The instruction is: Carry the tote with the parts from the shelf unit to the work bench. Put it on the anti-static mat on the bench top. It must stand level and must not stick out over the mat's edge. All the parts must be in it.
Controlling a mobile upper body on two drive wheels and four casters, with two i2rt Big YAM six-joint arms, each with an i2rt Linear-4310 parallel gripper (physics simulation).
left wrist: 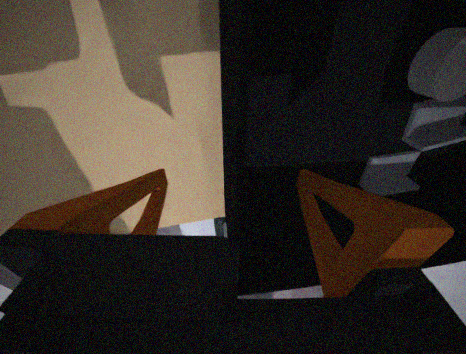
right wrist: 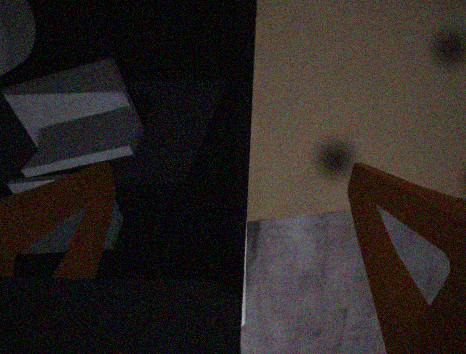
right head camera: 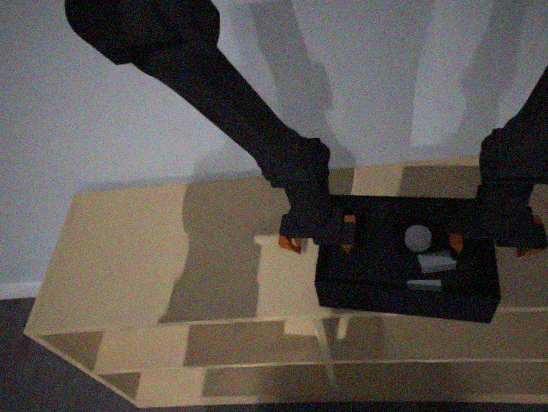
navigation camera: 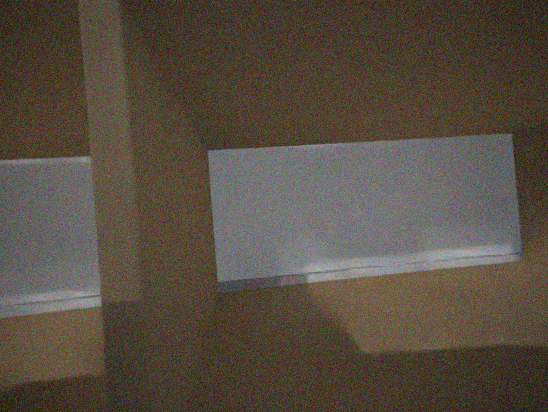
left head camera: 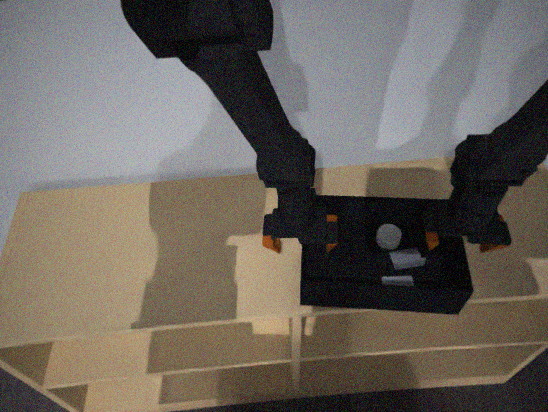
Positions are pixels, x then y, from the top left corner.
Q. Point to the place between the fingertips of the right gripper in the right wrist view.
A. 232,176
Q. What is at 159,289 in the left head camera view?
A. A tan shelf unit.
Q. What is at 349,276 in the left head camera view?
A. A black tote.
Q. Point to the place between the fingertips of the left gripper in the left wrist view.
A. At 232,176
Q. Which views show the black tote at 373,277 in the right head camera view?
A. The left wrist view, the right wrist view, the right head camera view and the left head camera view only.
